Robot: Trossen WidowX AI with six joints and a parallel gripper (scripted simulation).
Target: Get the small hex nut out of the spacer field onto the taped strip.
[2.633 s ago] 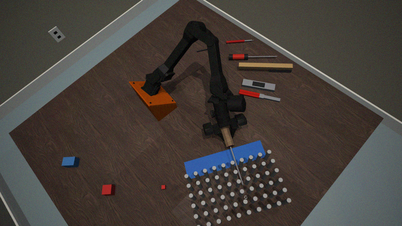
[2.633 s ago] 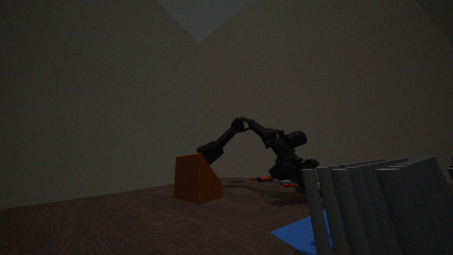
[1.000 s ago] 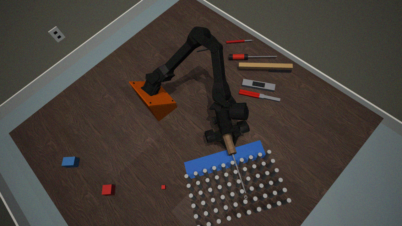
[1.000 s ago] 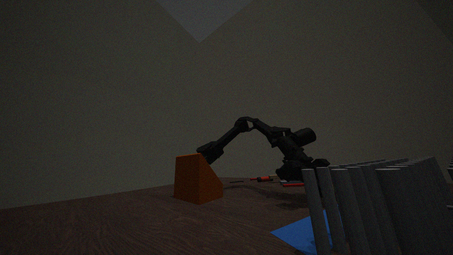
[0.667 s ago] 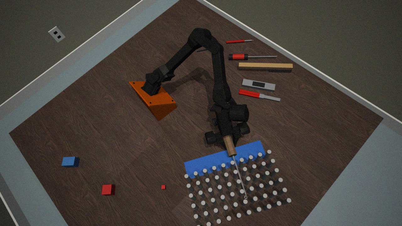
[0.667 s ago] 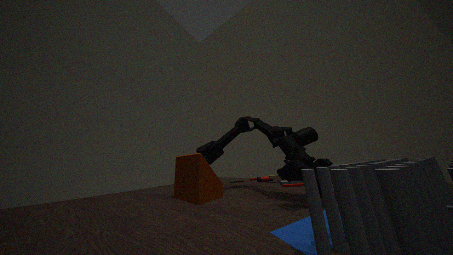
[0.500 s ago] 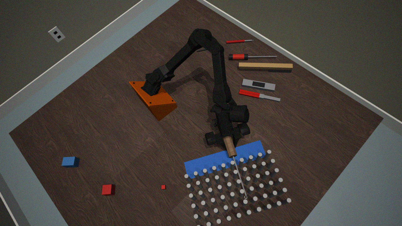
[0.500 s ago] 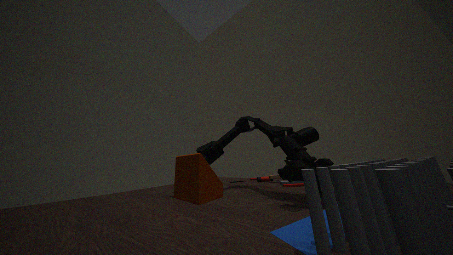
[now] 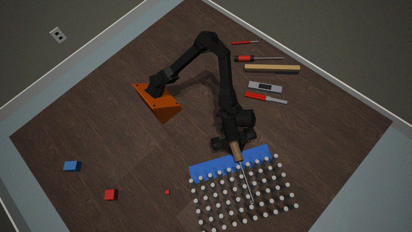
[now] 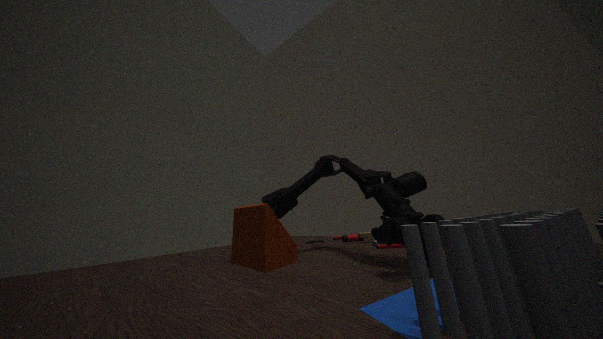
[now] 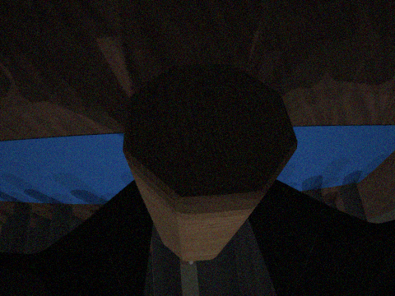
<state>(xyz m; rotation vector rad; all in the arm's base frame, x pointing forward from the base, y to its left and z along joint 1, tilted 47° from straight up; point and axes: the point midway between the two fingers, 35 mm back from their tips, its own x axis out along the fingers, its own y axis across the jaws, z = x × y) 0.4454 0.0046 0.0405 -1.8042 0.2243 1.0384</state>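
The blue taped strip lies 50 mm to the right of my gripper tip and 20 mm below it. Round my gripper tip: wooden-handled rod: 80 mm ahead, 60 mm to the right; tiny red cube: 310 mm to the right, 130 mm behind, 10 mm below; hex nut: 170 mm ahead, 130 mm to the right, 20 mm below.
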